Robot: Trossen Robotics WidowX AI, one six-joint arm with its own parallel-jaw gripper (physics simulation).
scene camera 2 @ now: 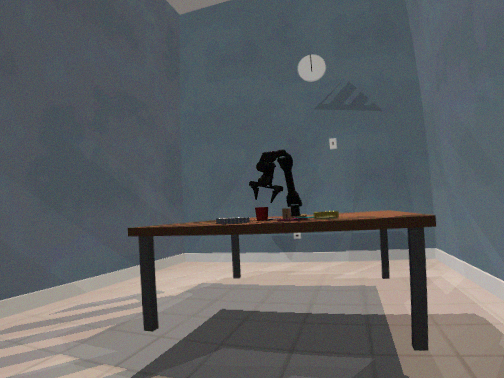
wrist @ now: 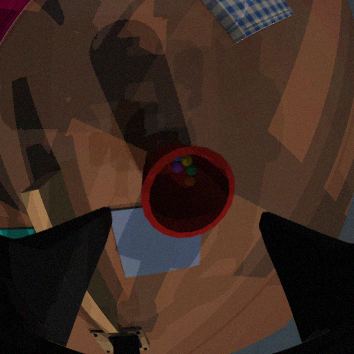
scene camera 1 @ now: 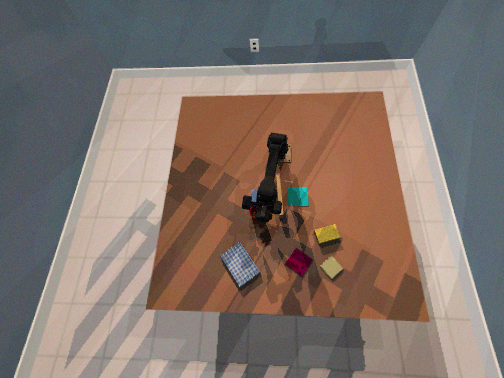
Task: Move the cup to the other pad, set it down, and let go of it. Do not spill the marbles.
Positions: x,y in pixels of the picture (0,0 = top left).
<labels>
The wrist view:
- my gripper: 187,218
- thin wooden bar: 46,200
</labels>
